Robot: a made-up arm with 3 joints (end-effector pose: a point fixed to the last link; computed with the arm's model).
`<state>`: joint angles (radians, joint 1 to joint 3).
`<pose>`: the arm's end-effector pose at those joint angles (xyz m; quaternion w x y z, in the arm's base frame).
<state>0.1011 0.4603 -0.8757</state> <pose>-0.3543 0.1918 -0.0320 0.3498 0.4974 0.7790 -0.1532</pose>
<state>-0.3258 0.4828 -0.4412</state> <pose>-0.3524 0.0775 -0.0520 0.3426 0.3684 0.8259 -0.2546</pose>
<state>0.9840 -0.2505 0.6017</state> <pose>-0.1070 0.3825 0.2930 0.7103 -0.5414 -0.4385 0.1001</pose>
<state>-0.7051 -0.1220 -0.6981</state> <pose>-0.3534 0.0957 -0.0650 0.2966 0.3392 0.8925 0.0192</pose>
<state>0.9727 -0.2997 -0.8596</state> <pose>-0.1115 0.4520 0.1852 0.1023 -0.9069 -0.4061 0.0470</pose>
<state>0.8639 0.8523 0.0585</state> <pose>-0.3244 0.3366 0.1436 0.2184 -0.5552 -0.5820 0.5525</pose>
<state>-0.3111 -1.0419 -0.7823</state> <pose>-0.3538 0.3178 0.1700 0.1285 -0.6497 -0.7154 -0.2229</pose>
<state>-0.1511 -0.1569 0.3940</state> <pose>-0.3788 0.2480 0.1177 0.2687 -0.4273 -0.7970 0.3318</pose>
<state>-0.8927 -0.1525 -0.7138</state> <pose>-0.3308 0.0505 -0.0804 0.3295 0.2637 0.9054 0.0466</pose>
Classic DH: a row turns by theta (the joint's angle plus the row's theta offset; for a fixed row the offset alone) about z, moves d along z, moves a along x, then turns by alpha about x. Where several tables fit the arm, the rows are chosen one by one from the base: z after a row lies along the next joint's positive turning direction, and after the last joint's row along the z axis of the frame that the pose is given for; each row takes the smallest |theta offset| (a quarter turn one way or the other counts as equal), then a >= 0, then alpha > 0; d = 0 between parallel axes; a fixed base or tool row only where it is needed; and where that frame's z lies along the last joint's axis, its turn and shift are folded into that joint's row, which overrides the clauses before.
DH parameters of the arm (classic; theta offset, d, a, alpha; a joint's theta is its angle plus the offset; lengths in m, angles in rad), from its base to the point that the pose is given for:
base (fixed): -0.5457 0.2397 -0.1444 -2.6106
joint 1: 1.1196 0.1609 -0.0205 -2.2715
joint 2: -1.1253 0.17 0.1154 1.7393
joint 3: -1.4554 0.1489 -0.0918 -1.8837
tool (fixed): -1.8885 0.043 0 0

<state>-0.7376 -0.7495 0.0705</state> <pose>-0.4115 0.1418 0.1036 0.1971 -0.2993 -0.9247 0.1281</pose>
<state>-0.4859 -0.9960 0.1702</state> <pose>-0.3881 0.2115 0.1970 0.3925 -0.3442 -0.8518 0.0436</pose>
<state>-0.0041 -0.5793 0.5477</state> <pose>-0.3267 0.2943 0.2209 0.5056 -0.3926 -0.7465 0.1814</pose>
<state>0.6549 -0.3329 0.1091</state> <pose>-0.2098 0.4085 0.2432 0.4650 -0.6648 -0.5759 0.1005</pose>
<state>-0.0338 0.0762 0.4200</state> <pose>-0.3737 0.2533 0.1038 0.2407 -0.4531 -0.7567 0.4052</pose>
